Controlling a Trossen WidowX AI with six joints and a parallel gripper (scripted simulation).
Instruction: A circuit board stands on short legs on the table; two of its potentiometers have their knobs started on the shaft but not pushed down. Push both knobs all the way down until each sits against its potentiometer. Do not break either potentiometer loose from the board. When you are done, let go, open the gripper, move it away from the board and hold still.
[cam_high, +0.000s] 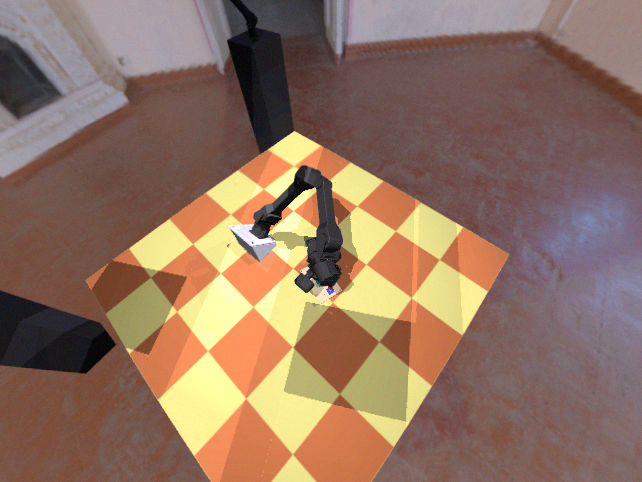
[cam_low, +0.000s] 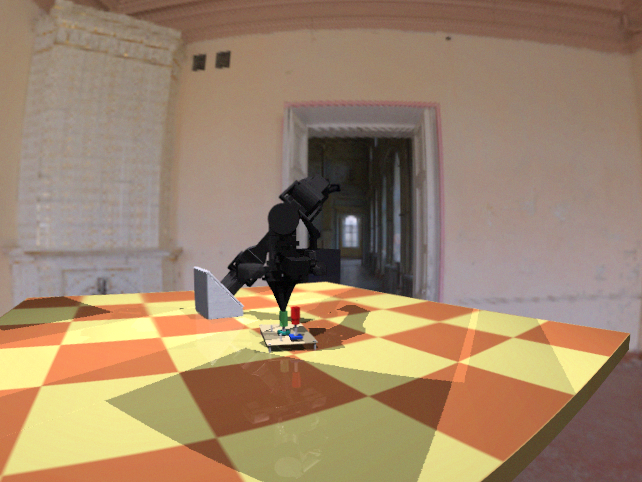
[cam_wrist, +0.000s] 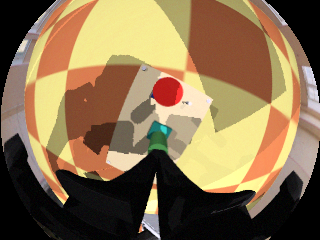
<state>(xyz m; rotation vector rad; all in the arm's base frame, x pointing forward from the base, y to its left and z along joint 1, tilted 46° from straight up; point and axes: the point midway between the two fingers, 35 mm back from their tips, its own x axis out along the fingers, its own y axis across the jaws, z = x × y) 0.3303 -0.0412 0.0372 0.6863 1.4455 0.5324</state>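
My gripper tip is 20 mm above the green knob. From my gripper tip the other things lie so: red knob: 50 mm ahead.
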